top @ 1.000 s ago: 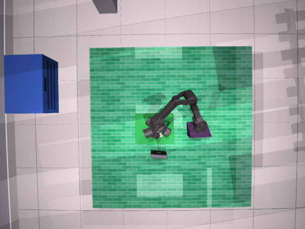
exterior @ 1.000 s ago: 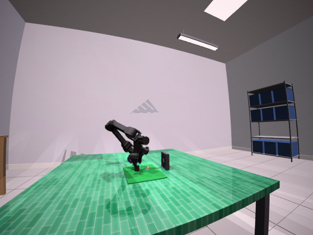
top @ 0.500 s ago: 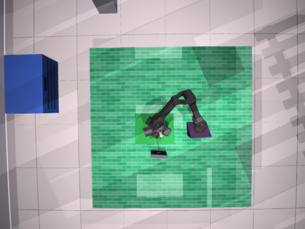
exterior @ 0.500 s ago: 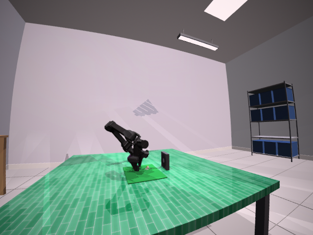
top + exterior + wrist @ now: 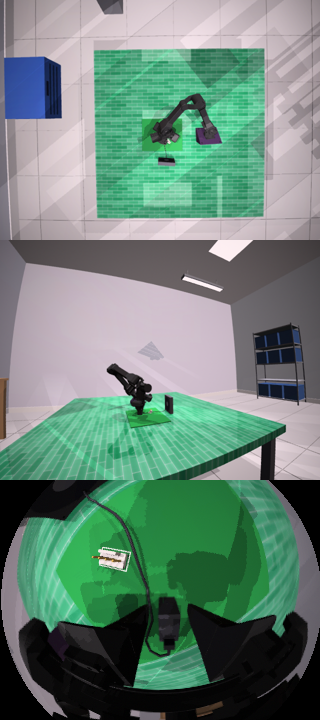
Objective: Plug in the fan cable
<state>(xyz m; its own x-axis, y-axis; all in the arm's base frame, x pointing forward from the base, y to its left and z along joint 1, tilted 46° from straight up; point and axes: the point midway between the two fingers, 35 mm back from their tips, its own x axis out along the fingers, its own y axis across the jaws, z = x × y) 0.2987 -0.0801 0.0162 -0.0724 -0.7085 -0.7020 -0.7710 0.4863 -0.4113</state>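
Now: the green board 3 cm below my gripper tip, 3 cm ahead of it and 2 cm to the left of it. The rest, counted from my gripper tip: dark plug 1 cm to the right, 1 cm behind, 1 cm above; then black fan 21 cm to the left, 4 cm above, 2 cm ahead; then fan header 8 cm to the left, 2 cm below, 1 cm behind.
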